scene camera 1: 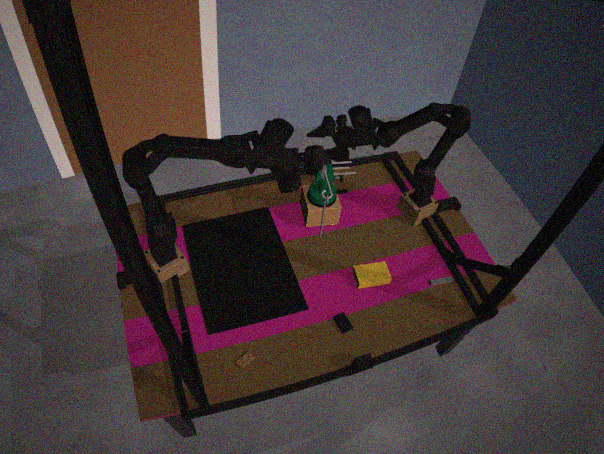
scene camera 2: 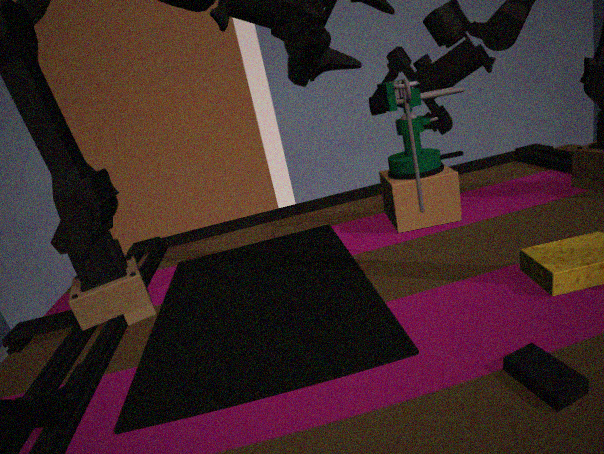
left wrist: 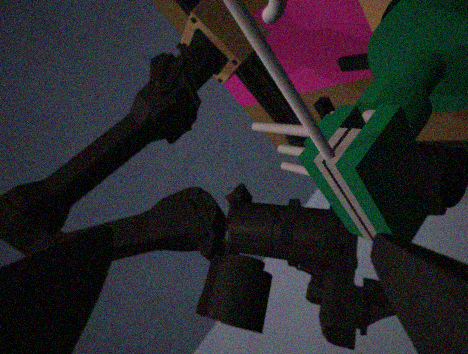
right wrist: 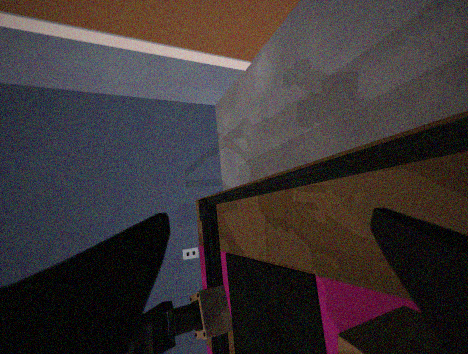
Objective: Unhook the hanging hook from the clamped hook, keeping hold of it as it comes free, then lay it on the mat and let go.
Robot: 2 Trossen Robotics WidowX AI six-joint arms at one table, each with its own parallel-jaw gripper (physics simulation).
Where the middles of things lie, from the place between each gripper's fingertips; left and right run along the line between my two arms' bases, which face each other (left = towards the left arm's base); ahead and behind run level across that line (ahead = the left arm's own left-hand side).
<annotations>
Now: right hand 160 mm past the wooden block [scene camera 2: 441,195], 130 mm above it and 20 mm to the right of it. The rest, counted from my right hand: black mat [scene camera 2: 271,317] (320 mm to the left, 290 mm behind, 170 mm below); then small black block [scene camera 2: 558,385] (560 mm behind, 170 mm below, 90 mm to the left).
Now: left hand 260 mm above the wooden block, 60 mm to the left of it and 60 mm short of it. Round my left hand: black mat 300 mm below, 250 mm to the left, 70 mm behind; small black block 340 mm behind, 300 mm below, 20 mm to the left.
</annotations>
